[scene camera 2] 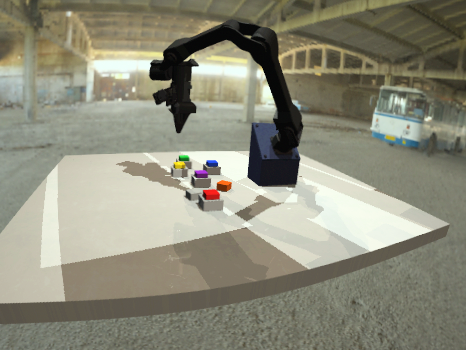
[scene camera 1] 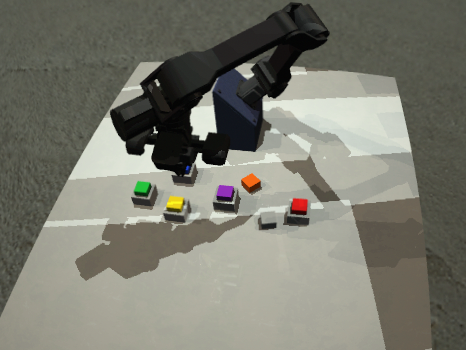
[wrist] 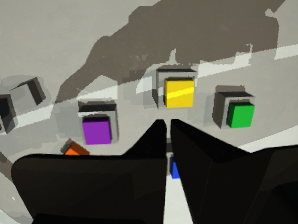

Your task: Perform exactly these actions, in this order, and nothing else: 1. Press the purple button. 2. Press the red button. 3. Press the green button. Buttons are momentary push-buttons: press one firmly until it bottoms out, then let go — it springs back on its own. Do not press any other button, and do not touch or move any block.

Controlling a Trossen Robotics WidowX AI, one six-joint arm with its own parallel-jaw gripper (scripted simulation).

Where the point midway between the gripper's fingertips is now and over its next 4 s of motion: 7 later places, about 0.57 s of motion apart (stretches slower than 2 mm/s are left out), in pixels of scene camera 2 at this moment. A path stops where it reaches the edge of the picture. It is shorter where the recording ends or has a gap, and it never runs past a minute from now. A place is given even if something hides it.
My gripper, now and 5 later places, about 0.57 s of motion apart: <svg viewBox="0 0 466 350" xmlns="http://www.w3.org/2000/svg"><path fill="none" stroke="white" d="M178 132L182 135L183 152L183 157L184 151L179 147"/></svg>
